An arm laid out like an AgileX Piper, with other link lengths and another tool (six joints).
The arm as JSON. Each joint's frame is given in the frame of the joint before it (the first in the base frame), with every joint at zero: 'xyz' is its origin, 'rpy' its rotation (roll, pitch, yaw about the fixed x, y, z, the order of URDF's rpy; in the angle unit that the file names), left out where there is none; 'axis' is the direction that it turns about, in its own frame. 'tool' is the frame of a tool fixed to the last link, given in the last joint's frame.
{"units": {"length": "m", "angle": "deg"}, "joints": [
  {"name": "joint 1", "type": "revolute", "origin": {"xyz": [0.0, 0.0, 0.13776]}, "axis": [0.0, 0.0, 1.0]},
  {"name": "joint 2", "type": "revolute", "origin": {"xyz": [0.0, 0.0, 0.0], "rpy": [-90.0, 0.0, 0.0]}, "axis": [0.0, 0.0, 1.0]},
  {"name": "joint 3", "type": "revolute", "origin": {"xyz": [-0.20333, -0.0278, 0.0]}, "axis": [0.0, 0.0, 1.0]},
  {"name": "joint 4", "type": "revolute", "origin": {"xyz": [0.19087, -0.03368, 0.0], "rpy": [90.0, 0.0, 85.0]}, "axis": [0.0, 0.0, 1.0]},
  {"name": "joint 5", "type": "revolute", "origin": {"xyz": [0.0, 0.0, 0.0], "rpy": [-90.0, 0.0, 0.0]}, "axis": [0.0, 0.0, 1.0]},
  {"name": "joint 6", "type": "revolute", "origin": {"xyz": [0.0, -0.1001, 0.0], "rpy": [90.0, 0.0, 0.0]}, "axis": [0.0, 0.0, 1.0]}
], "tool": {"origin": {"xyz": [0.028, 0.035, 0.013], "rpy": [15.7, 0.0, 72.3]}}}
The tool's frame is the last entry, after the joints.
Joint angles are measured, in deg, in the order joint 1, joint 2, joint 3, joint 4, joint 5, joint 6. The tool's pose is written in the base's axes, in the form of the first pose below.
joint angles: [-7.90 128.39 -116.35 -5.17 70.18 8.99]
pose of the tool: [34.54 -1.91 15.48 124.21 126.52 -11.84]
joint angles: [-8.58 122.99 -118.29 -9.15 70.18 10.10]
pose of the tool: [34.51 -3.10 19.27 120.84 118.69 -9.19]
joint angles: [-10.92 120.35 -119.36 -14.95 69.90 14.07]
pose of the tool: [34.35 -5.57 21.20 122.69 107.70 -10.71]
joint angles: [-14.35 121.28 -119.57 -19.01 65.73 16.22]
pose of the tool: [34.83 -8.57 20.94 123.23 99.66 -11.76]
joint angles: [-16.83 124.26 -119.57 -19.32 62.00 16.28]
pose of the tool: [35.43 -10.36 19.28 123.98 97.82 -11.98]
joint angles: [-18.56 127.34 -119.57 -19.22 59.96 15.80]
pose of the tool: [35.68 -11.57 17.40 125.09 97.95 -13.34]
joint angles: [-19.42 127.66 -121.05 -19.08 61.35 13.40]
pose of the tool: [35.36 -12.16 17.65 124.26 98.96 -14.94]
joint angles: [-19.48 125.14 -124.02 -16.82 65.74 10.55]
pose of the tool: [34.73 -11.70 20.16 123.63 99.95 -13.15]
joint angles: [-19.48 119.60 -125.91 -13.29 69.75 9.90]
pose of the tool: [33.65 -10.62 24.17 123.88 98.46 -6.73]
